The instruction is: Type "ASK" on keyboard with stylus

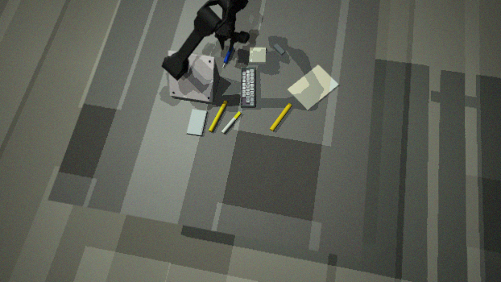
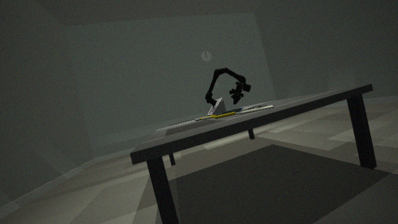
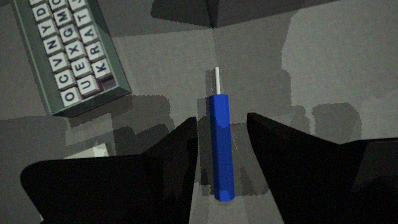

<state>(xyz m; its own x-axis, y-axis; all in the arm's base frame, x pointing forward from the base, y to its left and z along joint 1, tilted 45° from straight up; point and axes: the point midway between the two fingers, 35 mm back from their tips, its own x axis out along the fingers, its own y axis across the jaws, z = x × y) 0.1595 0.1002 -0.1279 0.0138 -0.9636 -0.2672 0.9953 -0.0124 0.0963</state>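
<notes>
Right now my gripper tip is 60 mm above the blue stylus and 10 mm to the left of it. Also, from my gripper tip: cream note (140 mm ahead, 60 mm below, 50 mm to the left); then thin grey stylus tip (60 mm below, 50 mm to the right, 10 mm behind); then grey eraser (230 mm ahead, 100 mm to the left, 60 mm below).
</notes>
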